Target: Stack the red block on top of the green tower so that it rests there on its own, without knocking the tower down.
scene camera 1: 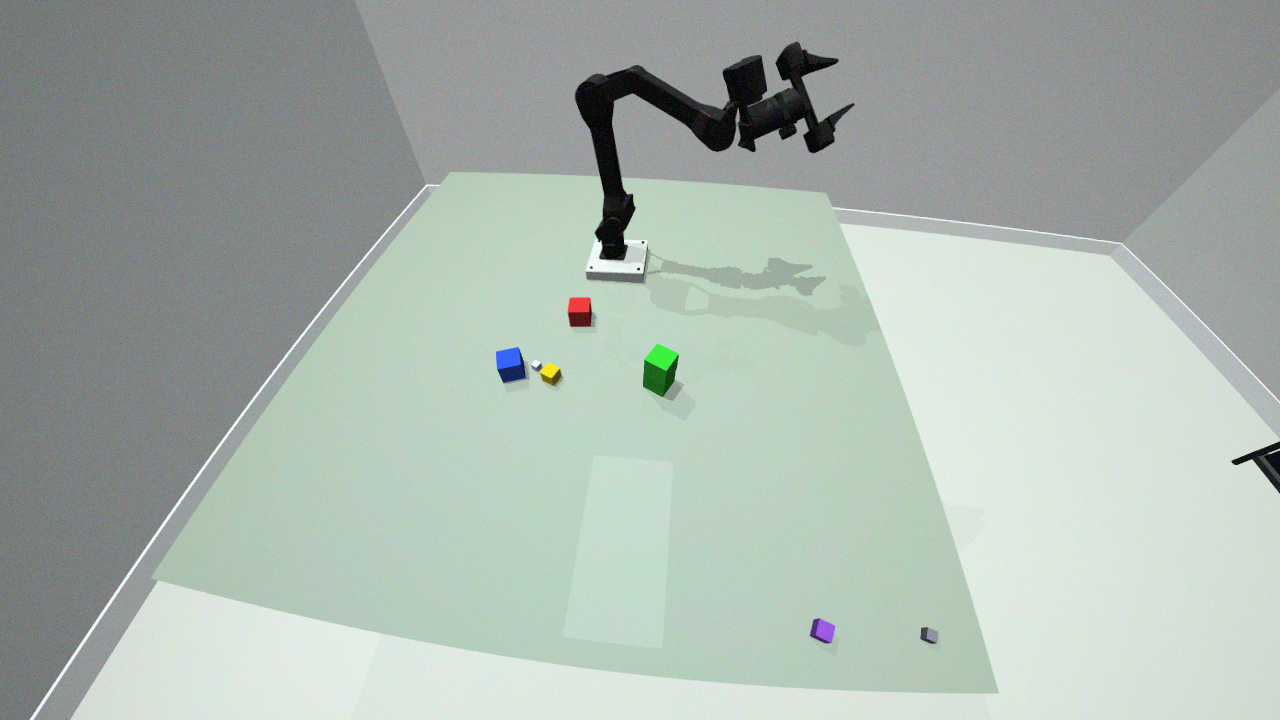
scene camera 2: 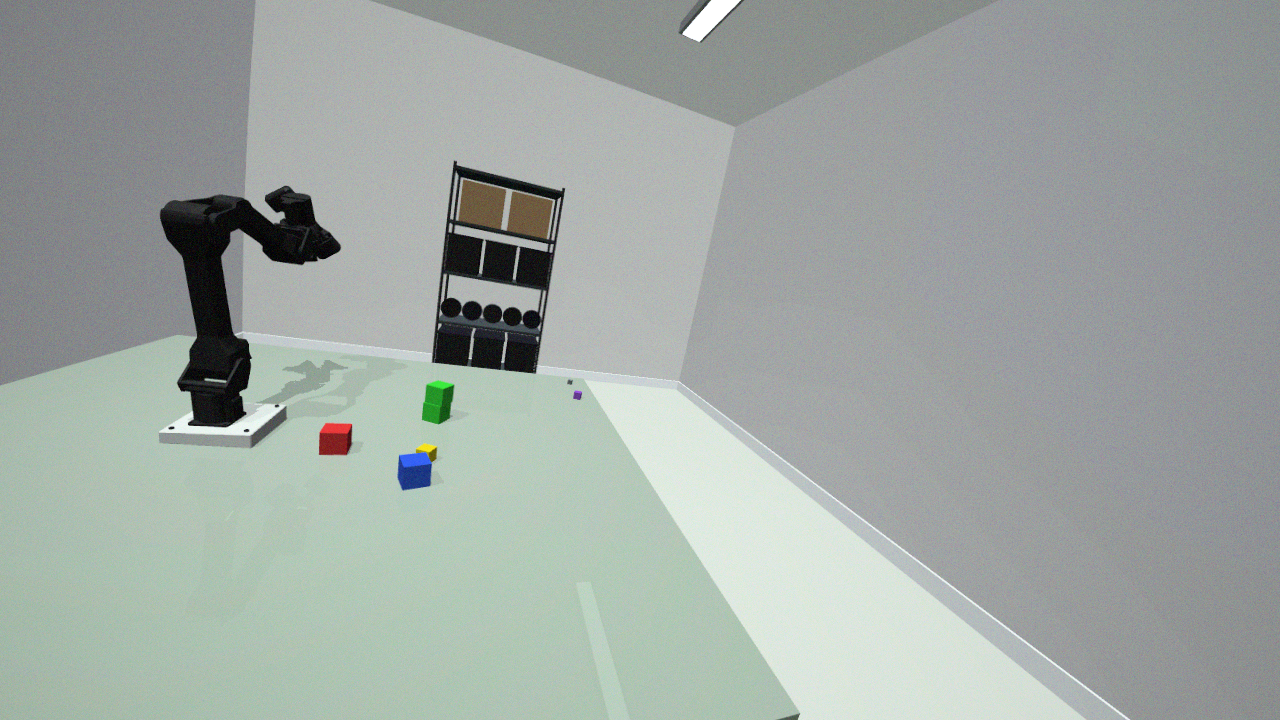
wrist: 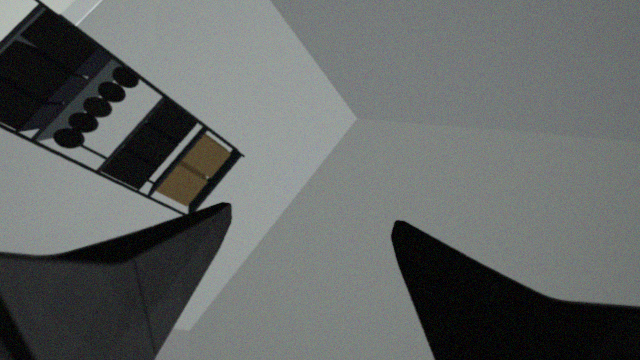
My gripper shows in scene camera 1, in scene camera 2 and in the wrist view (pixel 313 220). A blue block shows in scene camera 1 and in scene camera 2; in the wrist view it is out of frame. One and the same spot on the blue block: (scene camera 1: pixel 510 365) is (scene camera 2: pixel 426 457). One and the same spot on my gripper: (scene camera 2: pixel 329 246) is (scene camera 1: pixel 812 135).
